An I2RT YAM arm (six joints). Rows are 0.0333 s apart.
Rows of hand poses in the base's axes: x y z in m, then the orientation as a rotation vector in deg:
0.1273, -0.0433, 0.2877, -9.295, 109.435, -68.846
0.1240, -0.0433, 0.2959, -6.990, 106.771, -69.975
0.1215, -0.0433, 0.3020, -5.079, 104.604, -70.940
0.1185, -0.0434, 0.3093, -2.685, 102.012, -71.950
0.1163, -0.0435, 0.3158, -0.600, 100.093, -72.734
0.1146, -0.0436, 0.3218, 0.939, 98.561, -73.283
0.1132, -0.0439, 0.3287, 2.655, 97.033, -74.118
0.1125, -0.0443, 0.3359, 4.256, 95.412, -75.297
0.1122, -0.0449, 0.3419, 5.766, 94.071, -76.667
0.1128, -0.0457, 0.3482, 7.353, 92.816, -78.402
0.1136, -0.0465, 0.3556, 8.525, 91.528, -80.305
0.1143, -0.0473, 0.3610, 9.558, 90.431, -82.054
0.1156, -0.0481, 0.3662, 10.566, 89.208, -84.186
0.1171, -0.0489, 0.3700, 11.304, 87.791, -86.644
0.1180, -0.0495, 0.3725, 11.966, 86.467, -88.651
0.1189, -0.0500, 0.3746, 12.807, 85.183, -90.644
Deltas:
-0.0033, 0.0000, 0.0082, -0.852, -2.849, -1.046
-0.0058, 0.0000, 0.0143, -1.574, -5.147, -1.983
-0.0088, -0.0001, 0.0216, -2.322, -7.953, -3.142
-0.0110, -0.0002, 0.0281, -2.800, -10.126, -4.248
-0.0127, -0.0003, 0.0341, -3.180, -11.819, -5.035
-0.0141, -0.0006, 0.0410, -3.687, -13.482, -6.110
-0.0148, -0.0010, 0.0482, -4.498, -15.054, -7.294
-0.0151, -0.0016, 0.0542, -5.365, -16.286, -8.625
-0.0145, -0.0024, 0.0605, -6.413, -17.335, -10.249
-0.0137, -0.0032, 0.0679, -7.729, -18.174, -11.702
-0.0130, -0.0040, 0.0733, -8.922, -18.833, -13.046
-0.0117, -0.0048, 0.0785, -10.418, -19.423, -14.565
-0.0102, -0.0056, 0.0823, -12.291, -19.919, -16.052
-0.0093, -0.0062, 0.0848, -13.866, -20.444, -17.280
-0.0084, -0.0067, 0.0869, -15.352, -20.976, -18.643

